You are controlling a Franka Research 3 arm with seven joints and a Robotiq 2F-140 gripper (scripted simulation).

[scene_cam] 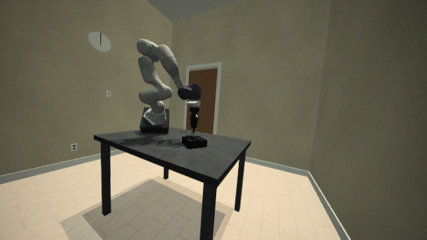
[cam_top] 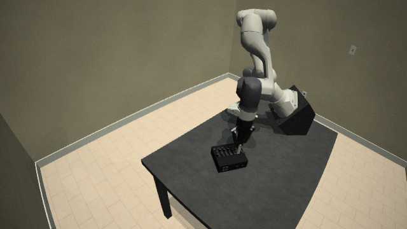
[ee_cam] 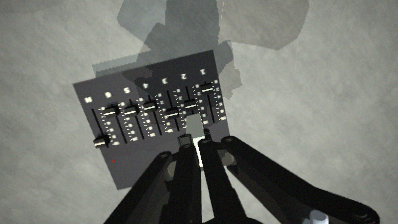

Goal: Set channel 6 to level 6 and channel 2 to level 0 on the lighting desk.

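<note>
Now: the channel 1 cap 4 cm behind my hand, 1 cm to the right of it and 3 cm below it. From my hand the other things lie so: channel 6 cap: 3 cm ahead, 9 cm to the right, 3 cm below; then channel 2 cap: 2 cm behind, 2 cm to the right, 3 cm below.
</note>
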